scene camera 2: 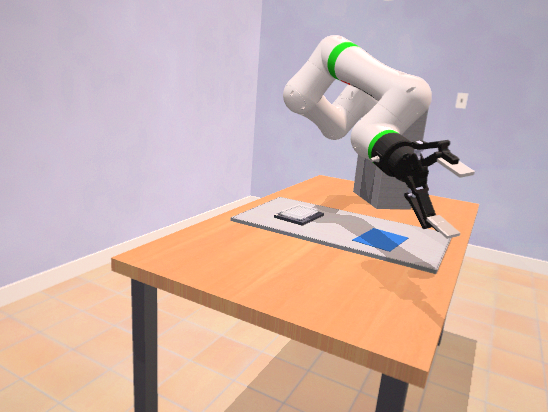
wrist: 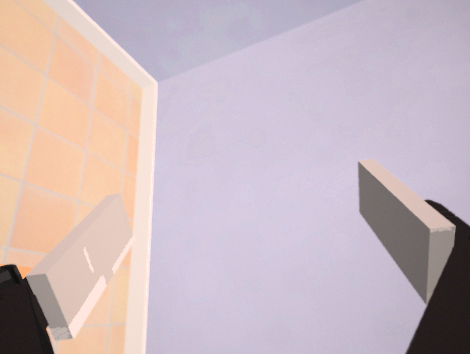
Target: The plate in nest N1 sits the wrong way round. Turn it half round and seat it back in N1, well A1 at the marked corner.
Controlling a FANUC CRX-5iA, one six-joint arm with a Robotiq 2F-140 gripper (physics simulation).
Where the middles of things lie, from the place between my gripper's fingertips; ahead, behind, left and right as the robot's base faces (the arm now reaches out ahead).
I see the blue square (scene camera 2: 387, 241) 51 cm behind my hand, 20 cm to the right of it and 27 cm below it.
